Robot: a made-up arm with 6 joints.
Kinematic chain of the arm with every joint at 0, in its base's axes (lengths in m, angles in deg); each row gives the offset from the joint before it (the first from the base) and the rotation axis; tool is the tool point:
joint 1: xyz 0 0 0.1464 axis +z
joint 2: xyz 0 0.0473 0 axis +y
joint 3: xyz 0 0 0.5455 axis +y
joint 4: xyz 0 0 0.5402 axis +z
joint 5: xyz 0 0 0 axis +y
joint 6: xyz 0 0 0.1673 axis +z
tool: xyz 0 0 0
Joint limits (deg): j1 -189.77..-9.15 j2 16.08..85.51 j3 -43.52..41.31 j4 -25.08..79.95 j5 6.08..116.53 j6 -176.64..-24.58
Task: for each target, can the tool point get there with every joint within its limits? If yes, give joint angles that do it. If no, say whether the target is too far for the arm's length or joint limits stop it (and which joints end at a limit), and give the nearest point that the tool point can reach.
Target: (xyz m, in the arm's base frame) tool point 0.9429 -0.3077 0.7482
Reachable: yes | joints -27.77 73.55 -34.39 59.72 55.95 -165.12
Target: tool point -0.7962 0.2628 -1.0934
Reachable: no: too far | nearest point -0.9406 0.1435 -0.2975 | short by 0.818 m
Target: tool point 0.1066 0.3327 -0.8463
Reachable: no: joint limits stop it (at a limit: joint 1, joint 2, joint 3) | nearest point 0.8512 -0.0472 -0.2335 | short by 1.036 m
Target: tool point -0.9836 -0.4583 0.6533
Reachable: yes | joints -157.61 53.27 11.26 0.91 43.46 -128.29
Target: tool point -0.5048 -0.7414 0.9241
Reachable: yes | joints -129.12 29.02 30.76 26.86 22.38 -125.64
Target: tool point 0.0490 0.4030 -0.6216
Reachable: no: joint limits stop it (at a limit: joint 1, joint 2, joint 3) | nearest point 0.8385 -0.0349 -0.2048 | short by 0.994 m
